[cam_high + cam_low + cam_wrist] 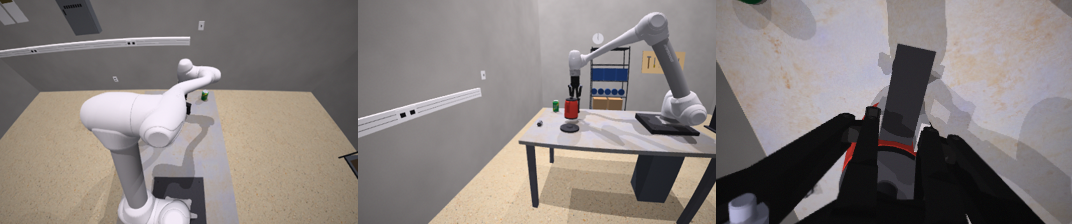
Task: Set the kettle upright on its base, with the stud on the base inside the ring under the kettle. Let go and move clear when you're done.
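Right now the red kettle is 40 mm below my hand, 30 mm to the left of it and 10 mm ahead of it. From my hand the other things lie so: small dark object: 260 mm ahead, 190 mm to the left, 160 mm below; green can: 240 mm ahead, 220 mm to the right, 120 mm below; round black base: 210 mm to the left, 170 mm below, 10 mm ahead.
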